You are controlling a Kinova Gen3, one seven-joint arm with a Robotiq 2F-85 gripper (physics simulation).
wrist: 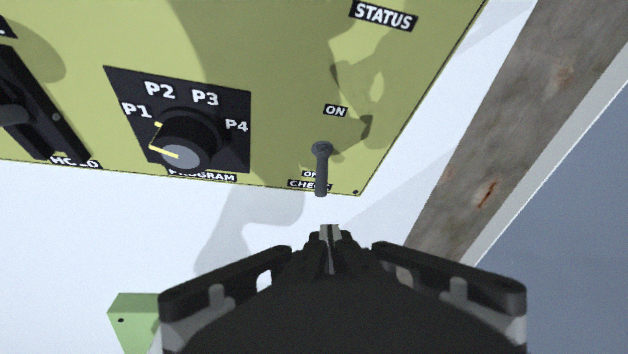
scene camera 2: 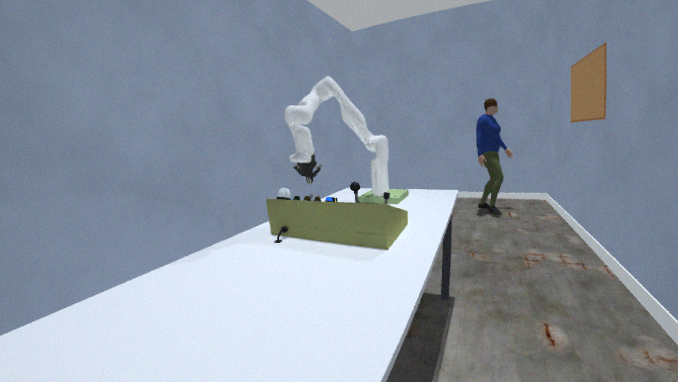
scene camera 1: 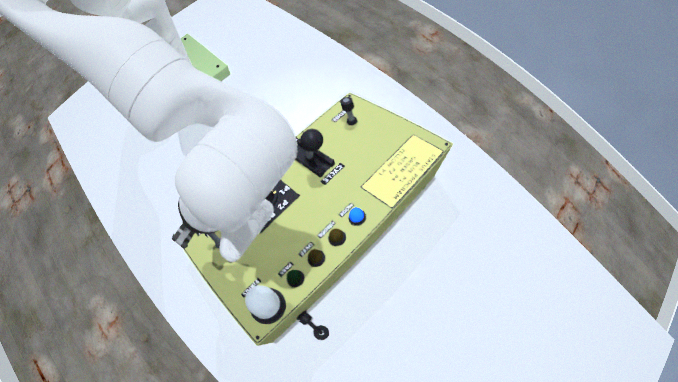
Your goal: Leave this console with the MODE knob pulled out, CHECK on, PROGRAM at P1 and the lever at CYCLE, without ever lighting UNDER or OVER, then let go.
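The green console sits on the table. My gripper is shut and empty, above the console by the CHECK toggle, which leans toward OFF; I see no contact. The PROGRAM knob has its yellow line toward P1. The ball lever stands in its slot, away from the CYCLE end. The MODE knob stands up on its stem. The MODE lamp glows blue. UNDER, OVER and PASS are dark.
The white STATUS dome rises at a console corner. A small black crank sticks out of the console's side. A yellow legend plate lies on the panel. A person stands beyond the table.
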